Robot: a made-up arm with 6 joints.
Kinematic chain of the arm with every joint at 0, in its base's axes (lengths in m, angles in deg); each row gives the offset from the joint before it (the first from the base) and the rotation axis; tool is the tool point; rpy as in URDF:
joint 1: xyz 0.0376 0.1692 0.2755 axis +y
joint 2: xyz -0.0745 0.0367 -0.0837 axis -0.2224 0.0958 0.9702
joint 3: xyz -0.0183 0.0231 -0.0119 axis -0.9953 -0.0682 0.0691
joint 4: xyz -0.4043 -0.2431 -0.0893 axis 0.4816 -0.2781 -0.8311
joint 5: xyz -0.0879 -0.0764 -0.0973 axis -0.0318 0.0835 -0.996
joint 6: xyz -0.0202 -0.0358 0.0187 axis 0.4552 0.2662 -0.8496
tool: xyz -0.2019 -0.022 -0.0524 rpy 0 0 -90
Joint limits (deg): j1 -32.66..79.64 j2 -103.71..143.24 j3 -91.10..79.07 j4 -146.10..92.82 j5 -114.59..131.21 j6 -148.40..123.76
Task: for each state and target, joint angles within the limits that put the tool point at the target. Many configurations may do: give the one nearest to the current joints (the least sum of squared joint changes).
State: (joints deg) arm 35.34 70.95 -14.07 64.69 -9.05 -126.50
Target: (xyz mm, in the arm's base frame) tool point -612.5 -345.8 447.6
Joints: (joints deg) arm 50.89 42.41 -33.28 65.76 6.36 -109.92
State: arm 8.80 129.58 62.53 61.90 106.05 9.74
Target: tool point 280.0 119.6 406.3
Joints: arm -14.61 139.56 73.85 44.05 100.69 9.35
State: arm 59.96 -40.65 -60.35 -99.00 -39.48 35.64
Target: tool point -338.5 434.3 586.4
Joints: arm 79.64 -83.61 -44.63 -126.99 -40.22 53.29
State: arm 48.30 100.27 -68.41 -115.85 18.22 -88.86
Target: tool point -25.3 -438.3 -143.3
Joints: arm 35.67 96.85 -74.61 -64.84 43.57 -62.16
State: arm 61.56 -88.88 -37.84 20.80 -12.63 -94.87
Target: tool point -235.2 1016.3 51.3
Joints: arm 57.83 -84.61 -60.40 33.38 17.24 -73.28
